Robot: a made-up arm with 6 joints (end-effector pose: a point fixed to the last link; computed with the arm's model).
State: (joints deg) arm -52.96 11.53 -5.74 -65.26 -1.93 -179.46
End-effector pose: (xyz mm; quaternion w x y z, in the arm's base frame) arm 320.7 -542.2 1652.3 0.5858 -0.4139 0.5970 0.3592
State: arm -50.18 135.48 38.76 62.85 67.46 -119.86
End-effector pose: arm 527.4 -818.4 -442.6 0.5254 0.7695 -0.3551 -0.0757
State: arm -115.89 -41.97 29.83 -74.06 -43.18 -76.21
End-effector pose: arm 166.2 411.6 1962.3 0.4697 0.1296 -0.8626 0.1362
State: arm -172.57 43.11 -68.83 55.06 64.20 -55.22
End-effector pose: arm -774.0 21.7 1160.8 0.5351 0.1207 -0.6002 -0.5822
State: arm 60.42 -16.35 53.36 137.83 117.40 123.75
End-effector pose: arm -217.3 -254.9 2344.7 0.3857 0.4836 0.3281 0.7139
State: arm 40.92 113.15 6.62 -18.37 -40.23 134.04
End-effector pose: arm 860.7 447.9 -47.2 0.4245 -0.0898 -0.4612 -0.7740
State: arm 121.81 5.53 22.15 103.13 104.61 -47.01
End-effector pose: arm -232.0 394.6 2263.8 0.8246 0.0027 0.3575 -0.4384
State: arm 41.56 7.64 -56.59 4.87 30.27 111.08
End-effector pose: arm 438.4 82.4 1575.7 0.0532 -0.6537 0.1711 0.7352
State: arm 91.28 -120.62 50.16 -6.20 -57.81 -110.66
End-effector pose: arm 246.7 -1372.3 260.0 0.5817 -0.7004 0.2551 -0.3256
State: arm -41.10 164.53 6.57 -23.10 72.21 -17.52
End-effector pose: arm -161.0 -86.4 -355.7 0.8843 0.3597 0.2371 -0.1801
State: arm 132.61 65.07 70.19 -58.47 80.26 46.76
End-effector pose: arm -910.5 1095.9 1132.2 0.3875 0.4091 -0.4746 0.6761
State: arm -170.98 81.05 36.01 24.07 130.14 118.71
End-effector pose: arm -1465.7 -68.6 693.2 0.0384 0.2568 -0.8801 0.3975
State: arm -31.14 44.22 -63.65 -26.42 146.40 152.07
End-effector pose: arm 454.6 -449.0 1188.8 0.2337 -0.6309 0.7336 -0.0962
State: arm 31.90 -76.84 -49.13 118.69 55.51 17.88
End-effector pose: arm -702.0 -401.5 1443.6 0.1057 0.8771 0.1689 -0.4370
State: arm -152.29 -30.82 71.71 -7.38 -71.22 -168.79
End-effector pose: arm 546.5 448.9 2167.7 0.0401 -0.2557 -0.9651 0.0394
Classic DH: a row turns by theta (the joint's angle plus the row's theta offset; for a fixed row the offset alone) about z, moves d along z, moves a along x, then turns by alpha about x. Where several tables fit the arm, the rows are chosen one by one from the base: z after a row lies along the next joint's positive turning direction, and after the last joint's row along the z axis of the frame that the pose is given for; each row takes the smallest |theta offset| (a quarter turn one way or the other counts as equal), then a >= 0, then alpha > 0; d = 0 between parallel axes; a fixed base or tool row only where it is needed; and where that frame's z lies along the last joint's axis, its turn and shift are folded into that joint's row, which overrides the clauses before.
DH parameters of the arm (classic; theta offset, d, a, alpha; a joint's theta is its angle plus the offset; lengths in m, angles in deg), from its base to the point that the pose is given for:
base (fixed): -41.66 0 0.04 0
joint 1: 41.66 0.7956 0.0233 -90
joint 2: -89.73 0 1.1208 180
joint 3: 0.27 -0.0003 0.0296 -90
joint 4: 0 -0.4315 -0.0075 90
joint 5: 0 0.1926 0.0085 -90
joint 6: 77.69 0.041 -0.0145 65.22
tool (fixed): -24.8 0.0008 0 0

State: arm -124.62 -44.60 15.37 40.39 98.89 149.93
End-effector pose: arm 254.6 599.9 2015.4 0.6535 0.3390 -0.4781 0.4790
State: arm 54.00 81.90 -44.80 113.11 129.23 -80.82
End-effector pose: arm 603.0 835.5 445.7 0.1951 -0.8751 -0.3735 -0.2381
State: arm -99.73 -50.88 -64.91 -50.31 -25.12 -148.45
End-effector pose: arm -10.6 471.0 1313.9 0.3802 -0.2552 0.8011 0.3855
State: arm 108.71 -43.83 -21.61 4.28 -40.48 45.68
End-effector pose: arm 347.8 -338.7 1834.6 0.0431 0.2619 0.1551 -0.9516
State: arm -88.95 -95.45 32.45 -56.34 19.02 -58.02
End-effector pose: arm -80.6 1188.6 1097.2 0.0910 -0.3379 -0.6236 0.6991
